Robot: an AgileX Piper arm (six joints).
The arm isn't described. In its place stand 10 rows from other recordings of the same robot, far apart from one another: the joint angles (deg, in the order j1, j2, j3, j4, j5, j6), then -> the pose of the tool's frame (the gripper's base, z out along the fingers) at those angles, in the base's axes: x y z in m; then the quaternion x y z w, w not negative.
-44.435, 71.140, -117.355, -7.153, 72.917, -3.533 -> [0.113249 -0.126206 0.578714 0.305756 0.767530 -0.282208 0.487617]
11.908, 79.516, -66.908, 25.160, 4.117, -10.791 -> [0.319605 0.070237 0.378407 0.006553 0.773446 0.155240 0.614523]
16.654, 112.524, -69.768, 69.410, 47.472, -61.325 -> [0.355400 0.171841 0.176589 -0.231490 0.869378 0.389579 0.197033]
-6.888, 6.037, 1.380, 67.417, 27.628, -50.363 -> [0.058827 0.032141 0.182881 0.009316 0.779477 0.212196 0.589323]
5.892, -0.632, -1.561, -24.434, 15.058, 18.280 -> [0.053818 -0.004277 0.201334 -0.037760 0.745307 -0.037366 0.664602]
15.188, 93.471, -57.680, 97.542, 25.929, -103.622 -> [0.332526 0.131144 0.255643 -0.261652 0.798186 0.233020 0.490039]
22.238, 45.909, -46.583, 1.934, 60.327, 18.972 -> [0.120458 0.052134 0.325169 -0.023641 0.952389 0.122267 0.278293]
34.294, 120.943, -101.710, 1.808, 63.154, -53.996 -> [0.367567 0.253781 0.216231 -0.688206 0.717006 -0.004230 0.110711]
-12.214, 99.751, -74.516, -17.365, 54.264, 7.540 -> [0.341558 -0.096491 0.244134 0.098228 0.977147 -0.138629 0.127737]
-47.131, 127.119, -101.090, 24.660, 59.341, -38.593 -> [0.337518 -0.315599 0.172349 0.165301 0.963858 0.085108 0.190814]
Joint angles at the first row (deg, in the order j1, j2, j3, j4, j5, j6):
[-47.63, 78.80, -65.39, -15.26, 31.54, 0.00]
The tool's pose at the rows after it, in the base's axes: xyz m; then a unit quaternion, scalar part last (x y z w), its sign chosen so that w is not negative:
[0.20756 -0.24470 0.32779 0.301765 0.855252 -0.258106 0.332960]
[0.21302 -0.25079 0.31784 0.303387 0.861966 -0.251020 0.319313]
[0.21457 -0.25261 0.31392 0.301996 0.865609 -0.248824 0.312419]
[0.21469 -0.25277 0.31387 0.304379 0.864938 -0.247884 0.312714]
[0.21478 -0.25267 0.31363 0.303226 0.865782 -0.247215 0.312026]
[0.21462 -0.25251 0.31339 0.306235 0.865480 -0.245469 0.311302]
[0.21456 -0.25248 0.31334 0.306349 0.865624 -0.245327 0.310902]
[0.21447 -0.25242 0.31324 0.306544 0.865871 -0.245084 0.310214]
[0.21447 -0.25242 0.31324 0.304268 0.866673 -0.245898 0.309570]
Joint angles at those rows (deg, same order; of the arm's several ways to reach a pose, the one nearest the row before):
[-47.63, 82.48, -67.56, -14.14, 31.43, 0.00]
[-47.63, 84.68, -68.07, -14.12, 31.67, 0.00]
[-47.63, 85.42, -68.17, -14.12, 31.91, -0.30]
[-47.63, 85.47, -68.23, -14.12, 31.96, 0.00]
[-47.63, 85.49, -68.23, -13.93, 32.03, -0.30]
[-47.63, 85.49, -68.23, -13.87, 32.23, 0.00]
[-47.63, 85.49, -68.23, -13.87, 32.29, 0.00]
[-47.63, 85.49, -68.23, -13.87, 32.38, 0.00]
[-47.63, 85.49, -68.23, -13.87, 32.38, -0.30]

